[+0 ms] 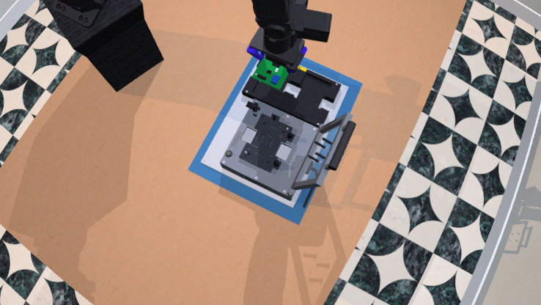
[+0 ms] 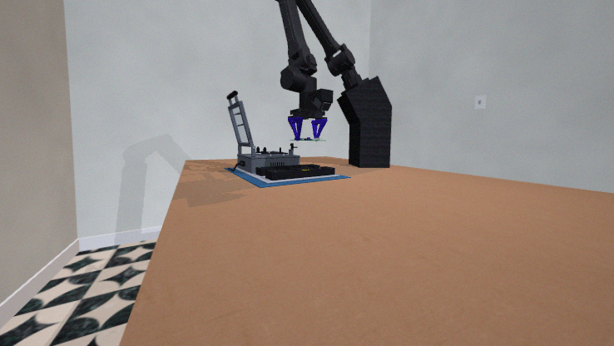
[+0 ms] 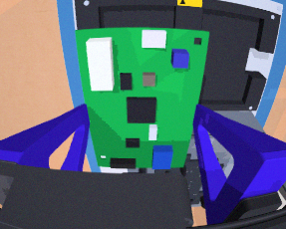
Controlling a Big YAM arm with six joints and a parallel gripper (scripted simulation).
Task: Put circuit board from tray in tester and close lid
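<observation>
The green circuit board lies right at my hand. The rest, counted from my hand: black plate 50 mm ahead, 160 mm to the right, 50 mm below; then tester 80 mm ahead, 130 mm to the right, 10 mm below; then dark latch hook 20 mm behind, 110 mm to the right, 30 mm below.
</observation>
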